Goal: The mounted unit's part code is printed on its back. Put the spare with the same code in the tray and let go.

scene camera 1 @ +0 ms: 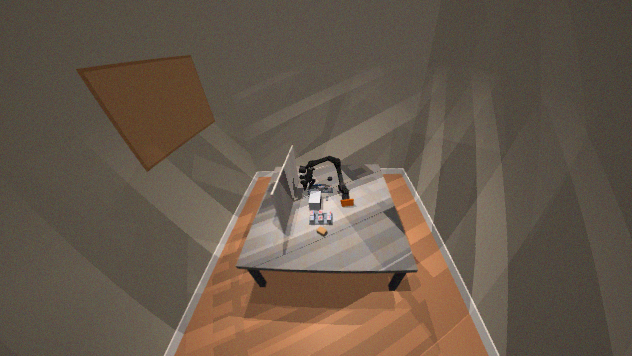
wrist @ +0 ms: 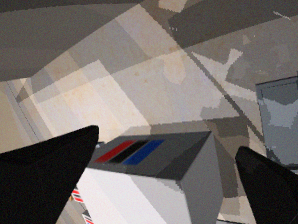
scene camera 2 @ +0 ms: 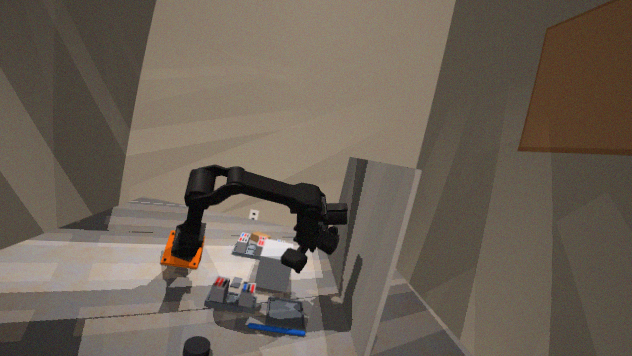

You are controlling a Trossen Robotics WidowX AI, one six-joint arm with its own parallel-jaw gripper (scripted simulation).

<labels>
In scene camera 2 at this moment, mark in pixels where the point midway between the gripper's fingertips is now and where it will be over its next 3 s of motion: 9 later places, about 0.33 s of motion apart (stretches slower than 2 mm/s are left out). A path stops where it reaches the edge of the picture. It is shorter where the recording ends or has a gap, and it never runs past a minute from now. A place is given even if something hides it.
The gripper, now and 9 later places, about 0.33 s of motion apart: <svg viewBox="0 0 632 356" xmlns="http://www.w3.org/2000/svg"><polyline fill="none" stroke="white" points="305,262 278,264 257,267 252,271 251,274 251,280 250,285 248,291 247,297 245,300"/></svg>
</labels>
